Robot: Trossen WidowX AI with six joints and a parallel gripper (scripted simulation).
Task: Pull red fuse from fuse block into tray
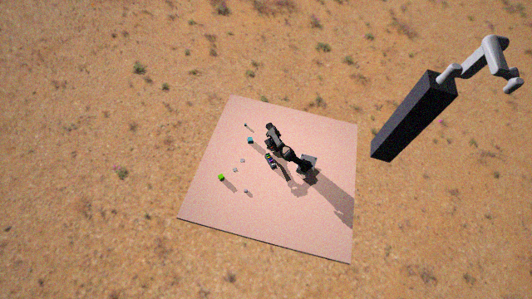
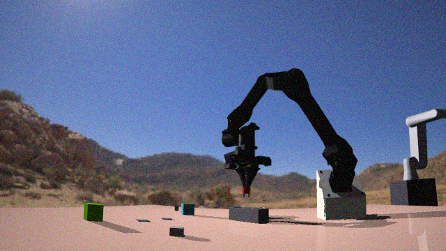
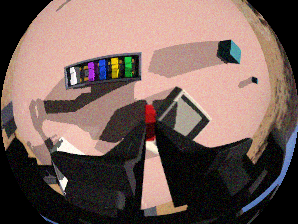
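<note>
Now: the tray 90 mm to the right of my gripper tip and 100 mm below it. Also, from my gripper tip: teal cube 220 mm ahead, 50 mm to the right, 80 mm below; then small grey cube 100 mm ahead, 410 mm to the left, 90 mm below; then red fuse 10 mm below.
</note>
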